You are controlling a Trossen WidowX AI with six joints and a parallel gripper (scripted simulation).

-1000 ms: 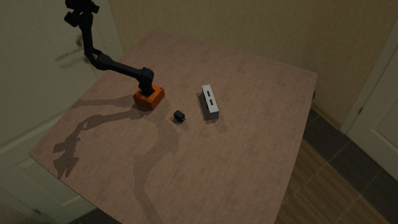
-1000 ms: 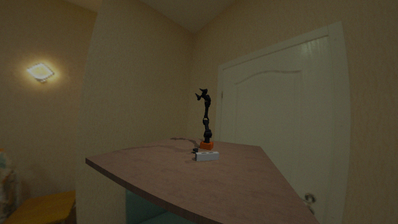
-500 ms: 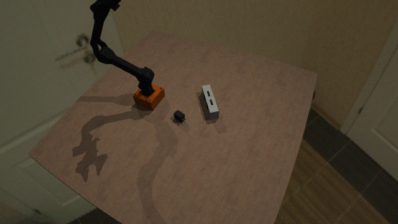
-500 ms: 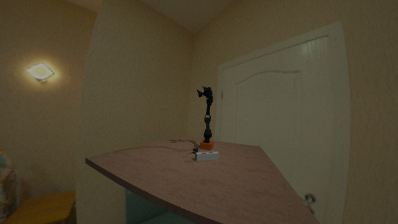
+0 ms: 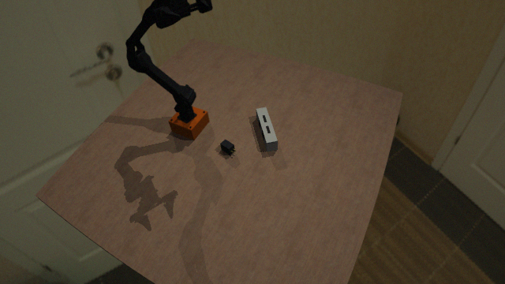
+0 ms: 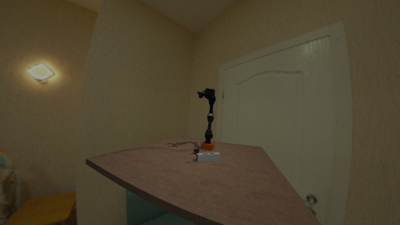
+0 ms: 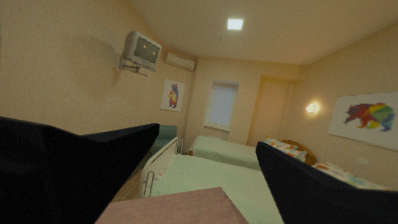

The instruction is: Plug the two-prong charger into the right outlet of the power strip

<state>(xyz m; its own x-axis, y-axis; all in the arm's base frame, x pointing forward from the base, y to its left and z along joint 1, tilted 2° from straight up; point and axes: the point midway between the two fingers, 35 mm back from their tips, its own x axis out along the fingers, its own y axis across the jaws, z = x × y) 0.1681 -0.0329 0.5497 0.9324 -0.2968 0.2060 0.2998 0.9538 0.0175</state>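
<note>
My gripper tip is now 40 mm short of the black two-prong charger, 20 mm to the right of it and 600 mm above it.
</note>
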